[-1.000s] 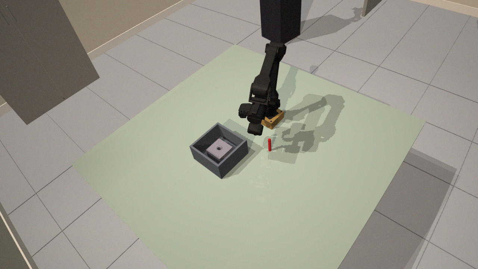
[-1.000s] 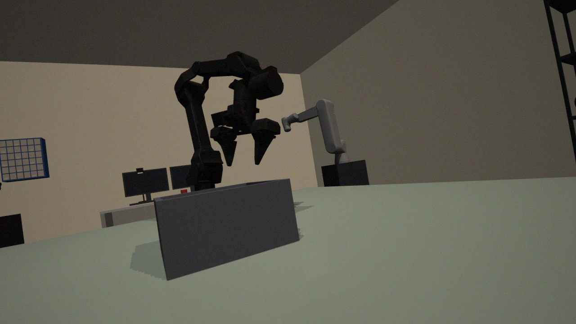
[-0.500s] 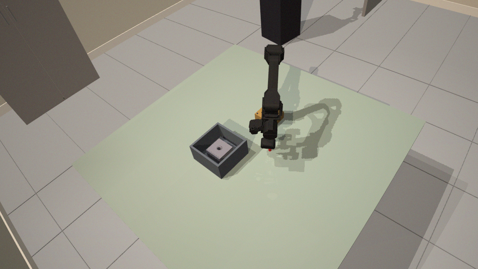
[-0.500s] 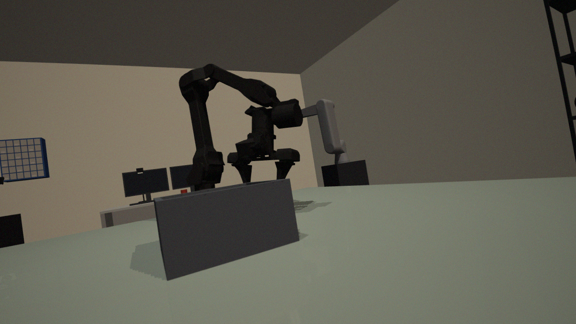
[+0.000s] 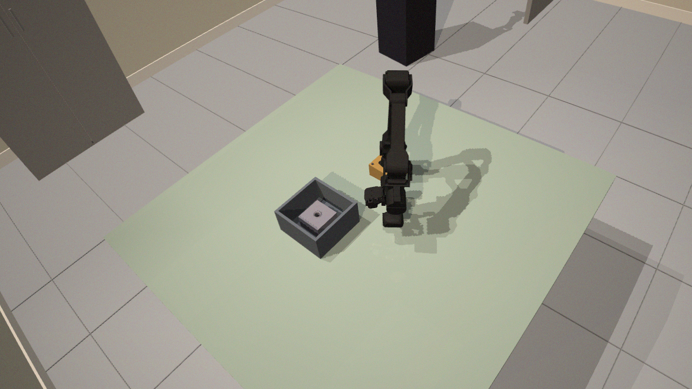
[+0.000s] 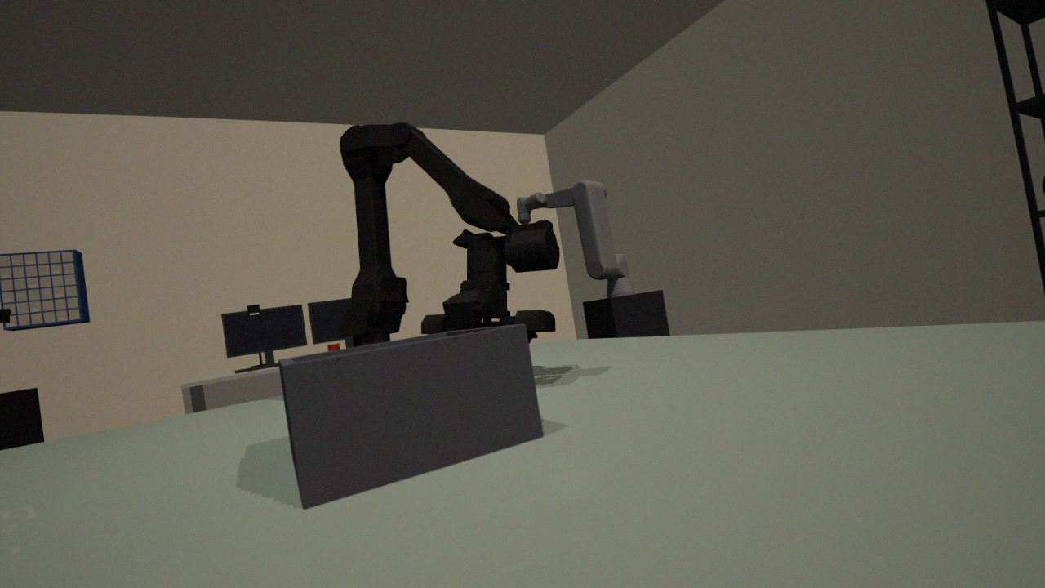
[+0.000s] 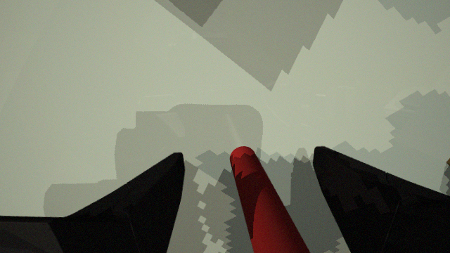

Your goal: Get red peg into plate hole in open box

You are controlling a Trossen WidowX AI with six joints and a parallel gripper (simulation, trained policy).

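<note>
My gripper tip is now 190 mm short of the light grey plate, 130 mm to the left of it and 30 mm below it. From my gripper tip the other things lie so: dark grey box (190 mm ahead, 130 mm to the right, 10 mm above); red peg (30 mm above).
</note>
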